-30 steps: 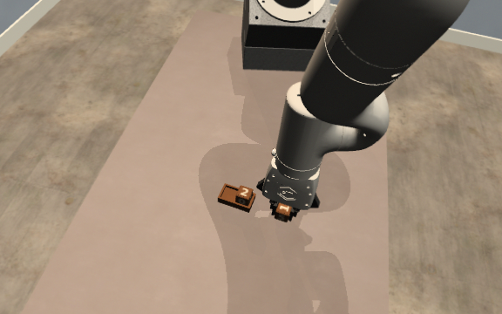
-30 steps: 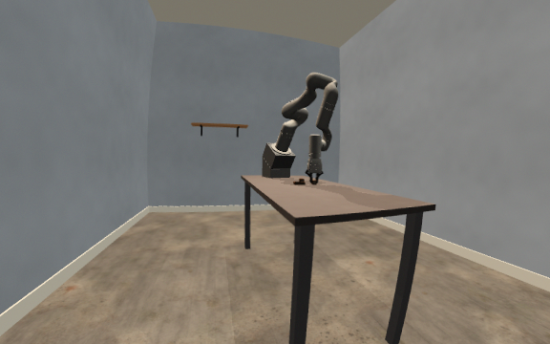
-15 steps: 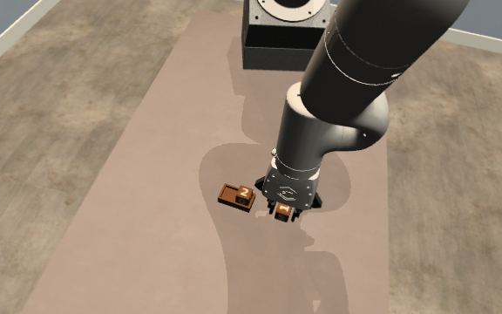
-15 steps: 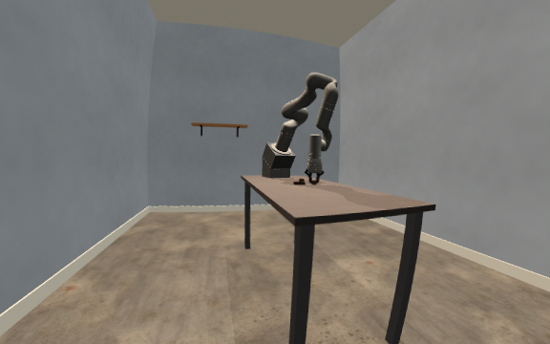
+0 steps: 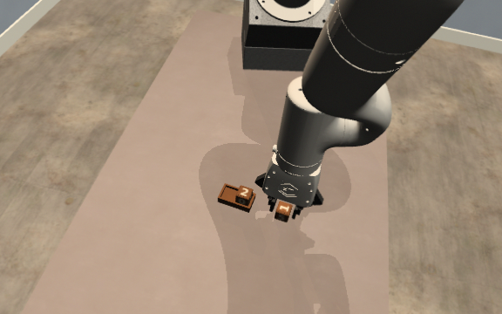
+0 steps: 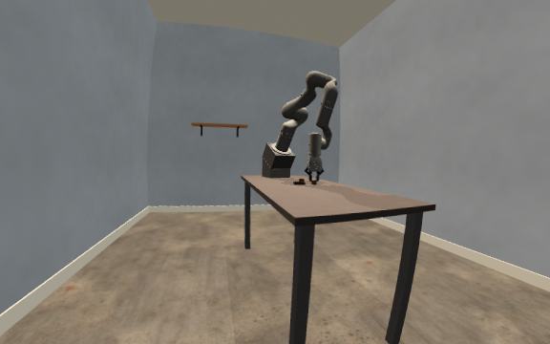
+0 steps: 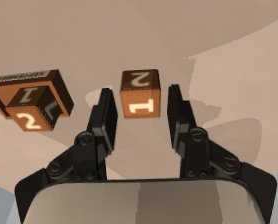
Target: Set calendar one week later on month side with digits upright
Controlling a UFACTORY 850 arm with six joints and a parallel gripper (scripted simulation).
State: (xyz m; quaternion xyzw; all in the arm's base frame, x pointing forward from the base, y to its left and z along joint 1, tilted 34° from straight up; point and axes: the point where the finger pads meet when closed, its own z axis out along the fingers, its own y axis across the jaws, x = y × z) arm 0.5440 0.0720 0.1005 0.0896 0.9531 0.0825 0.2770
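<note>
Now: the wooden cube 10 mm behind my hand, 90 mm to the right of it and 20 mm below it. From my hand the other things lie so: wooden tray 20 mm behind, 110 mm to the right, 30 mm below.
</note>
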